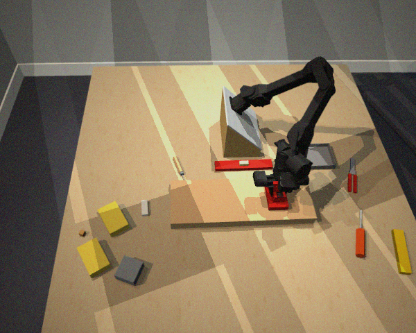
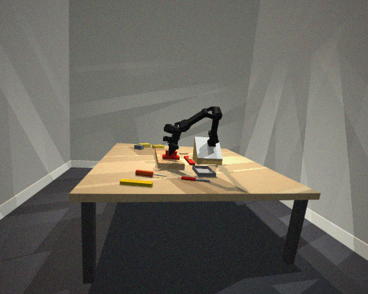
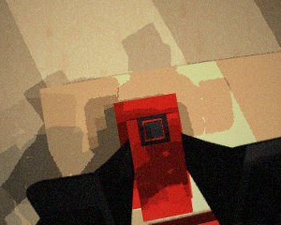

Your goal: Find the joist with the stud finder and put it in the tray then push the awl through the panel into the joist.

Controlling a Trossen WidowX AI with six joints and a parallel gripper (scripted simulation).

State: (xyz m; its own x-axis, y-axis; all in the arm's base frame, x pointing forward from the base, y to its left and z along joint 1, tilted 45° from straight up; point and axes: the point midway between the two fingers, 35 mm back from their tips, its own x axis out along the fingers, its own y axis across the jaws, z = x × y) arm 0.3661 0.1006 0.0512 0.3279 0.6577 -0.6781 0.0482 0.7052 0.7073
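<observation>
Now: the grey tray 21 cm behind my gripper tip, 20 cm to the left of it and 5 cm below it. The rest, counted from my gripper tip: red stud finder (2 cm above); square indicator (1 cm ahead, 3 cm above); red level (19 cm behind, 9 cm to the right, 5 cm below).
</observation>
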